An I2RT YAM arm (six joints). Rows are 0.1 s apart.
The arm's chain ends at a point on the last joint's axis. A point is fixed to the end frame.
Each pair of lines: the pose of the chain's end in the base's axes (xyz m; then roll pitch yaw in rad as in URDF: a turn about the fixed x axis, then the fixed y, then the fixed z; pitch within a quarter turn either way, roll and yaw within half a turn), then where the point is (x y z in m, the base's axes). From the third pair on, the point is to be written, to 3 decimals.
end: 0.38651, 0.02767, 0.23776, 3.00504, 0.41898, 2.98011
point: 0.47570 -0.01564 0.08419
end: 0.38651, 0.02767, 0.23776, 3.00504, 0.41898, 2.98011
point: 0.47570 -0.01564 0.08419
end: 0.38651, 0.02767, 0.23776, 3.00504, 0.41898, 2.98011
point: 0.476 -0.016 0.084
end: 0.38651, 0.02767, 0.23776, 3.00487, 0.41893, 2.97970
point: 0.476 -0.016 0.084
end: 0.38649, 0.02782, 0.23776, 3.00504, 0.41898, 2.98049
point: 0.476 -0.015 0.084
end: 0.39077, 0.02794, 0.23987, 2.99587, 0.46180, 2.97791
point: 0.487 -0.015 0.090
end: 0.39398, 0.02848, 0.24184, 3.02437, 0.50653, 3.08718
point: 0.500 -0.009 0.098
